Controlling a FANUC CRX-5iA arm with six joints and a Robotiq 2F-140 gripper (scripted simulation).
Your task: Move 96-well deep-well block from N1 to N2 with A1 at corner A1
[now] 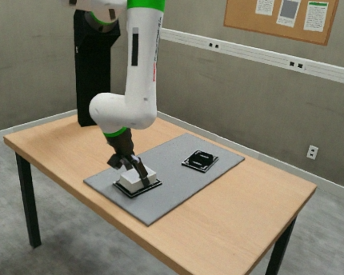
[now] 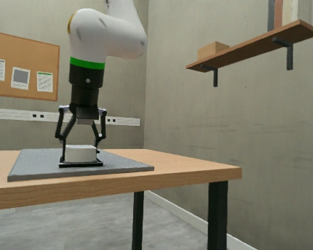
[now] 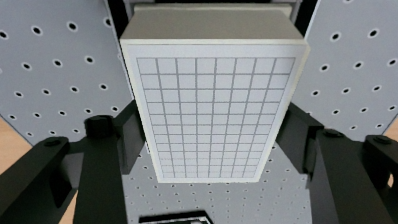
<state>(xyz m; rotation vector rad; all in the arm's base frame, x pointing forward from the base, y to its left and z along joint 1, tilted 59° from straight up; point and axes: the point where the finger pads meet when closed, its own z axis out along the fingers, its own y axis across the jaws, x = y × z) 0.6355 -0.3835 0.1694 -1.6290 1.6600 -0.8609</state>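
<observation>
My gripper is now 10 mm above the white 96-well deep-well block. The rest, counted from my hand: black plate nest 220 mm ahead, 280 mm to the left, 40 mm below.
</observation>
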